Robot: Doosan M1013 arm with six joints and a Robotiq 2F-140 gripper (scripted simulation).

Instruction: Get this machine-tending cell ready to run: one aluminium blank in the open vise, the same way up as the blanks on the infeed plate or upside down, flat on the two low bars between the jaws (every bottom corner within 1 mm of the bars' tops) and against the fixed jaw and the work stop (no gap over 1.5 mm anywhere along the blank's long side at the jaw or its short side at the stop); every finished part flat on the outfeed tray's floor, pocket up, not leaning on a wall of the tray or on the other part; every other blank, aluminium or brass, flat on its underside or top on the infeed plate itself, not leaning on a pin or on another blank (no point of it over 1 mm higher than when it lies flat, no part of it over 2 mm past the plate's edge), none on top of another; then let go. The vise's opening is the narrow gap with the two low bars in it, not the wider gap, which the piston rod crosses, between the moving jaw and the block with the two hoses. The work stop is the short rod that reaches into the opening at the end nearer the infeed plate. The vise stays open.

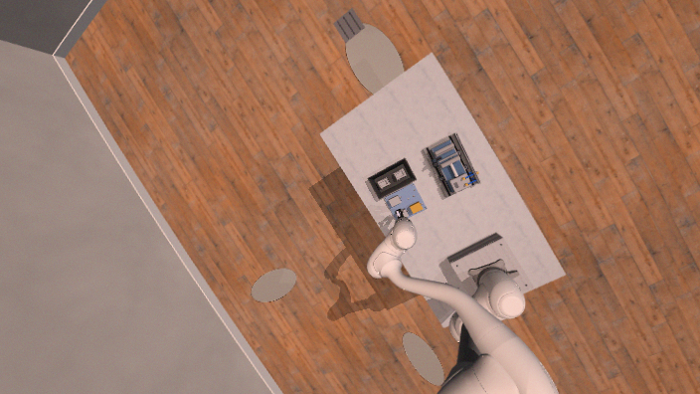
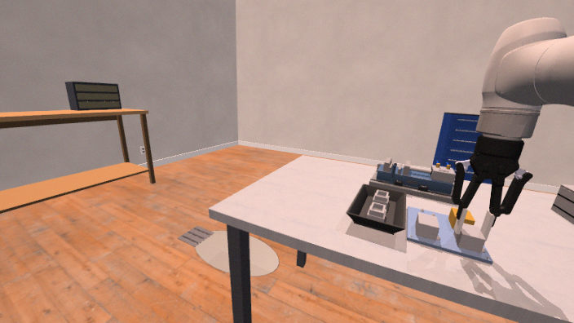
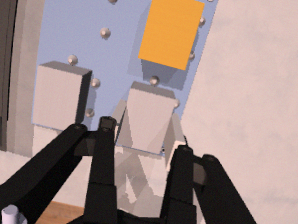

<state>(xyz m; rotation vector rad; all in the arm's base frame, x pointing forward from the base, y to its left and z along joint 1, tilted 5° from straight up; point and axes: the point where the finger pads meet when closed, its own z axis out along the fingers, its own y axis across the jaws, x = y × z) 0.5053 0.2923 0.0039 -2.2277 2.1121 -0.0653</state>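
The dark work stop rod is 21 cm ahead of my hand, 30 cm to the right of it and 3 cm above it. From my hand the other things lie so: infeed plate: 5 cm ahead, 4 cm to the right, 6 cm below; then brass blank: 9 cm to the right, 4 cm below; then piston rod: 12 cm ahead, 35 cm to the right, 1 cm above.
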